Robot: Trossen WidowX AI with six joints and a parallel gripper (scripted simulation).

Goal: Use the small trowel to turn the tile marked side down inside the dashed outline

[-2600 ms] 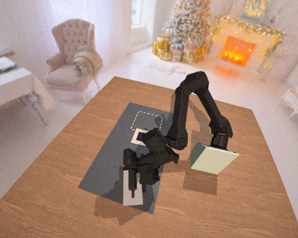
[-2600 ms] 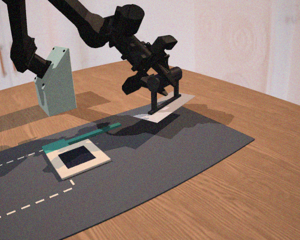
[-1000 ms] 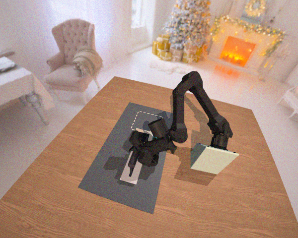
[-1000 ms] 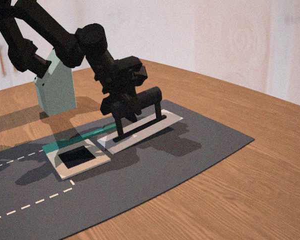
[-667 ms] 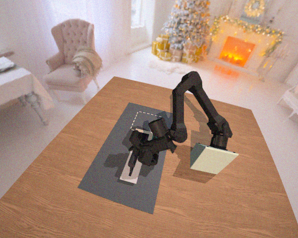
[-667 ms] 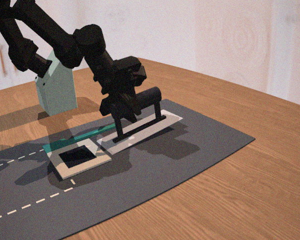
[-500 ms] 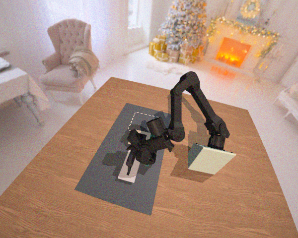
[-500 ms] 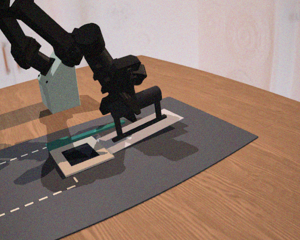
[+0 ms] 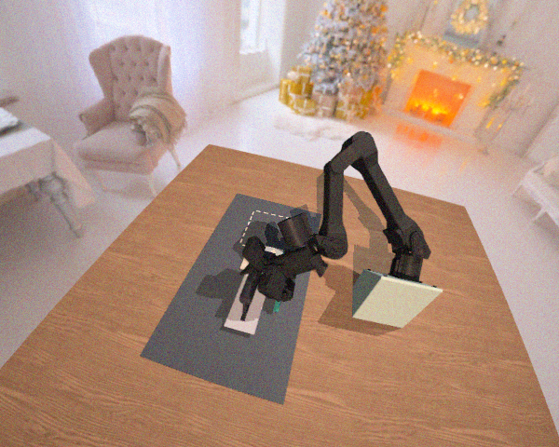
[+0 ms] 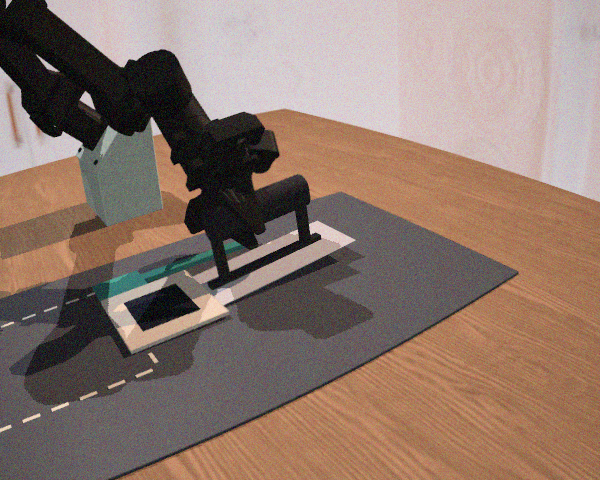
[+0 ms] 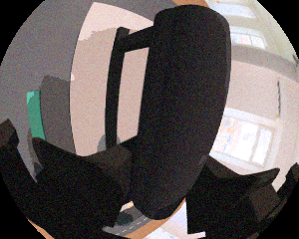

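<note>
Right now the grey mat is 70 mm to the right of my gripper tip, 70 mm below it and 10 mm behind it. The rest, counted from my gripper tip: teal trowel: 100 mm behind, 80 mm to the right, 50 mm below; tile: 110 mm to the right, 50 mm below, 30 mm behind.
</note>
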